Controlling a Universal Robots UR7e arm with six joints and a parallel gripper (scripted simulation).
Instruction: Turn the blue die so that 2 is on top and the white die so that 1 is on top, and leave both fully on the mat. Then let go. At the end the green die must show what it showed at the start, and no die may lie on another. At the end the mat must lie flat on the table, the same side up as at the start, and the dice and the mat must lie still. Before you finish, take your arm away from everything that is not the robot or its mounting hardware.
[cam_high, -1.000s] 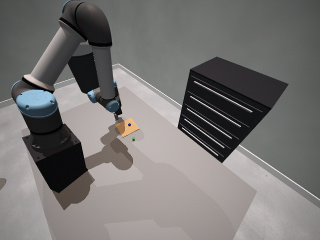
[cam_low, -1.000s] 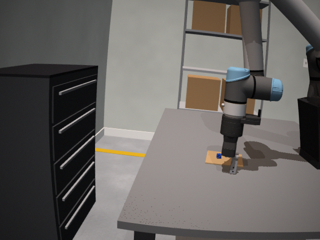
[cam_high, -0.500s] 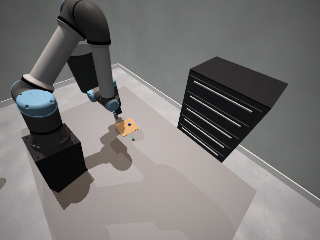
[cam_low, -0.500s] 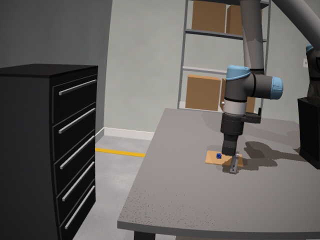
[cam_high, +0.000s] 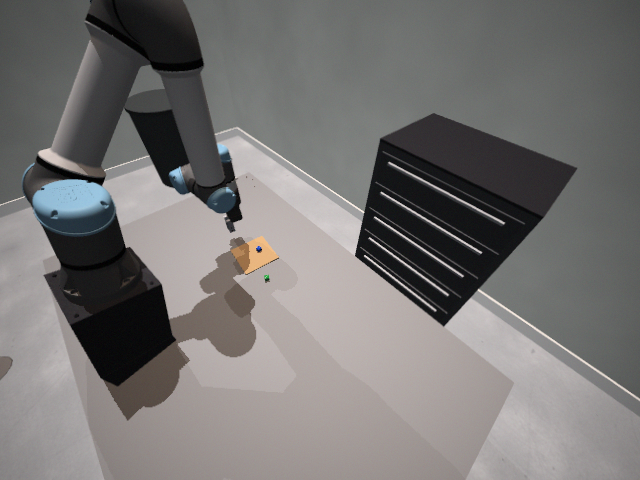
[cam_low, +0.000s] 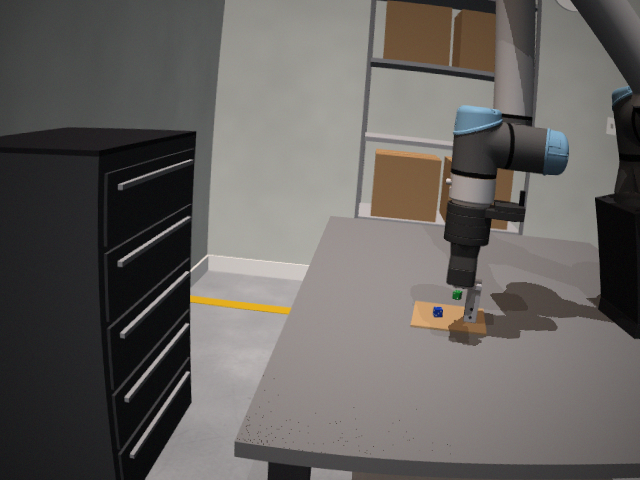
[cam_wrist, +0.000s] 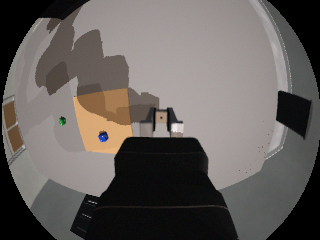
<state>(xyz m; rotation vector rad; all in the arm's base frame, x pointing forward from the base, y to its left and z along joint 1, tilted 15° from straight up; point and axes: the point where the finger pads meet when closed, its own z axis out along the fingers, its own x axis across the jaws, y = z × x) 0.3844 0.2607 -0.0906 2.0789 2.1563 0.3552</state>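
The orange mat is 4 cm ahead of my hand, 13 cm to the right of it and 6 cm below it. Round my hand: green die: 4 cm ahead, 26 cm to the right, 6 cm below; white die: 1 cm below; blue die: 7 cm ahead, 12 cm to the right, 5 cm below.
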